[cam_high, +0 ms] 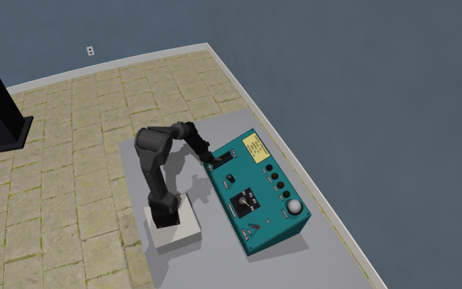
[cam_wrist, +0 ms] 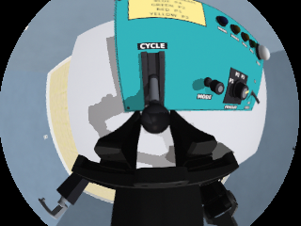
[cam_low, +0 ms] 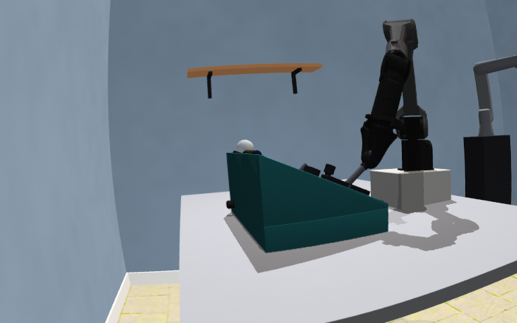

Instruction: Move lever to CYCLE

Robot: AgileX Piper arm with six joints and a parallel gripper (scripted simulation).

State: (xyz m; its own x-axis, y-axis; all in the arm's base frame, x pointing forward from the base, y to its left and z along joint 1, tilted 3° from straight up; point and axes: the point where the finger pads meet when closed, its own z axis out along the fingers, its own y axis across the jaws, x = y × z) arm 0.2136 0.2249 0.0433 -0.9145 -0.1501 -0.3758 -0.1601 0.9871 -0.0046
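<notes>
Right now my hand is 11 cm to the left of the mode knob, 7 cm short of it and 3 cm above it. Round my hand: rotary selector: 24 cm to the right, 10 cm ahead, 3 cm below; then toggle switch: 35 cm to the right, 11 cm ahead, 4 cm below; then teal sloped console: 16 cm to the right, 12 cm ahead, 6 cm below.
</notes>
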